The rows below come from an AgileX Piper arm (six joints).
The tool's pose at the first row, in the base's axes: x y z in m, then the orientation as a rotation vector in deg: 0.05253, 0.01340, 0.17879, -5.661, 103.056, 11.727
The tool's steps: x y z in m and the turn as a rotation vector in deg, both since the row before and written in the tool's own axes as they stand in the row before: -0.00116, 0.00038, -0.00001, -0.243, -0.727, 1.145; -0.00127, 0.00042, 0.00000, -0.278, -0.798, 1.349; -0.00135, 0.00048, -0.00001, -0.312, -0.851, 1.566; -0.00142, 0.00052, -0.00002, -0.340, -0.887, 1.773; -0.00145, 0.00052, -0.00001, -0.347, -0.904, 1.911; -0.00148, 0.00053, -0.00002, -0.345, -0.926, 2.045; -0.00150, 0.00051, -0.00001, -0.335, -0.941, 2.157
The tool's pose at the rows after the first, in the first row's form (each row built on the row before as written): 0.05273, 0.01372, 0.17995, -4.721, 102.401, 12.773; 0.05295, 0.01405, 0.18123, -3.618, 101.677, 13.992; 0.05315, 0.01439, 0.18261, -2.344, 100.897, 15.391; 0.05334, 0.01472, 0.18407, -0.907, 100.072, 16.956; 0.05353, 0.01500, 0.18557, 0.644, 99.215, 18.618; 0.05370, 0.01523, 0.18712, 2.311, 98.318, 20.366; 0.05387, 0.01537, 0.18869, 4.079, 97.384, 22.176
